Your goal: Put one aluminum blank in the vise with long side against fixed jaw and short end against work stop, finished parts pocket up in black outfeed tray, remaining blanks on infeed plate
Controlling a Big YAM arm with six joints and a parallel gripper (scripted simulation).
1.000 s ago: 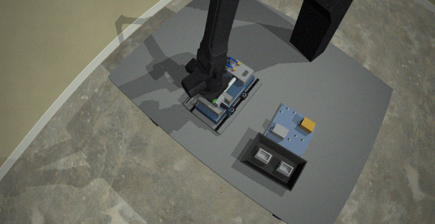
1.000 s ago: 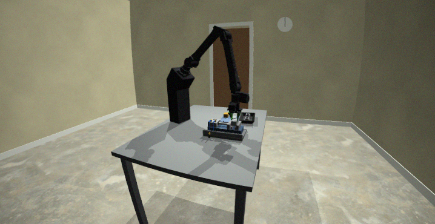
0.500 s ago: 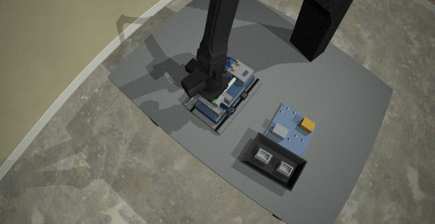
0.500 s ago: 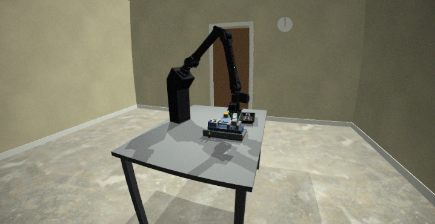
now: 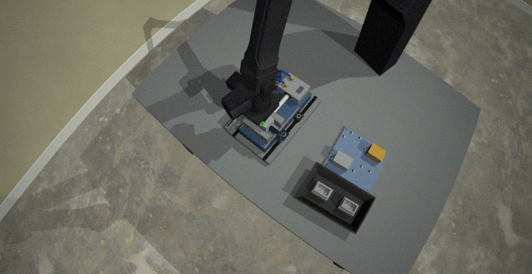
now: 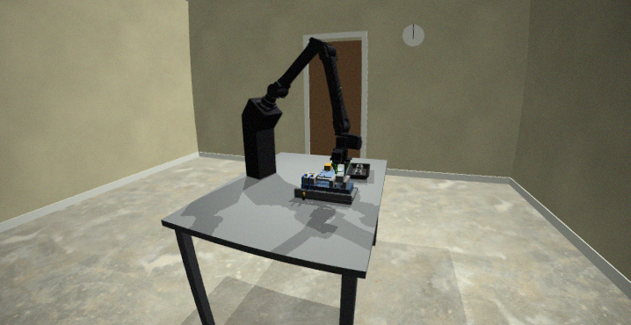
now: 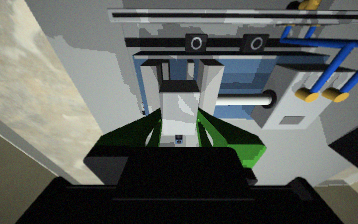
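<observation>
My gripper is now 40 mm above the fixed jaw and 30 mm short of it. From my hand the other things lie so: moving jaw: 40 mm below, 40 mm behind; blue infeed plate: 330 mm to the left, 110 mm below, 100 mm behind; white rod: 90 mm behind, 40 mm below, 10 mm to the left.
</observation>
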